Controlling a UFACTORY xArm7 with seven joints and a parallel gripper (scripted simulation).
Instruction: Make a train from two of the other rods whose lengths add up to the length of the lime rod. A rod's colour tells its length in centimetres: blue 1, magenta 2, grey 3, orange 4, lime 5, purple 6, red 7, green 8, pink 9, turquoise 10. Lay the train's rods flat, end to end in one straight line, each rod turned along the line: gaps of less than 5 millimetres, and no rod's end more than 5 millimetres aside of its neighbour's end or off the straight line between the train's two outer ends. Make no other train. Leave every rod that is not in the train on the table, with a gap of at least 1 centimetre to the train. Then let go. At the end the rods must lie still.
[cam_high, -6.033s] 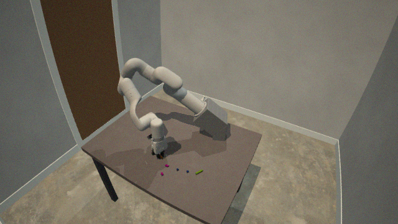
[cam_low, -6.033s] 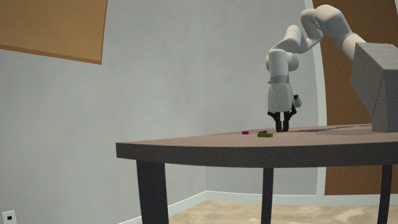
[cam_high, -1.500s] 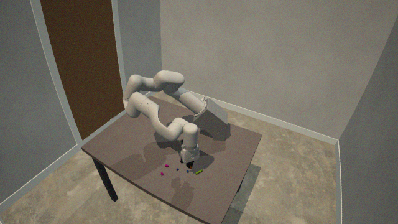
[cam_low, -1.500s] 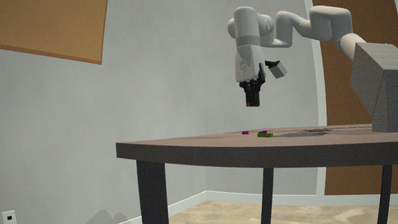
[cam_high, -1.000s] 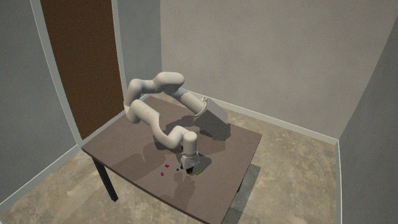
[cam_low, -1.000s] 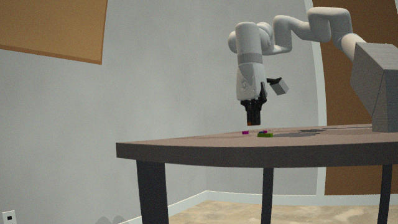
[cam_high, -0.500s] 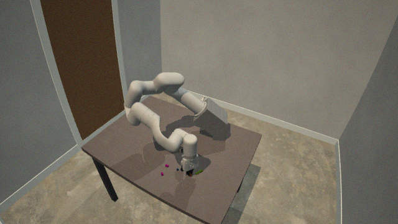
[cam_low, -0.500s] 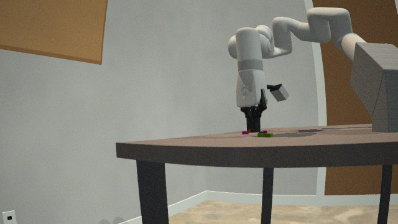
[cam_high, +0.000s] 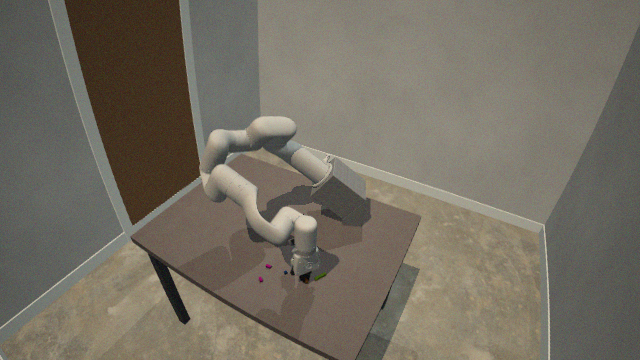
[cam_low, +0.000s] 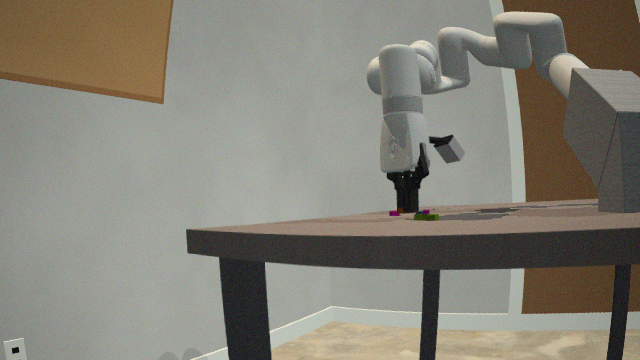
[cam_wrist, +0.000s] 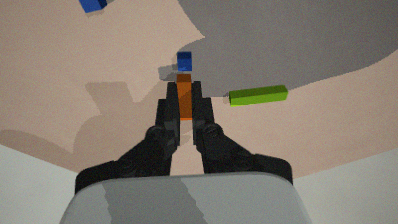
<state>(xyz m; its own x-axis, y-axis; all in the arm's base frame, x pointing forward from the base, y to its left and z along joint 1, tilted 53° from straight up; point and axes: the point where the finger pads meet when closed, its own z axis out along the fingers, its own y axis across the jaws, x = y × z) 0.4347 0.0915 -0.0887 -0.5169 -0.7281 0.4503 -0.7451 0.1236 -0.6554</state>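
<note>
Now: the orange rod 2 cm below my hand. Also, from my hand: lime rod (5 cm behind, 4 cm to the left, 3 cm below).
</note>
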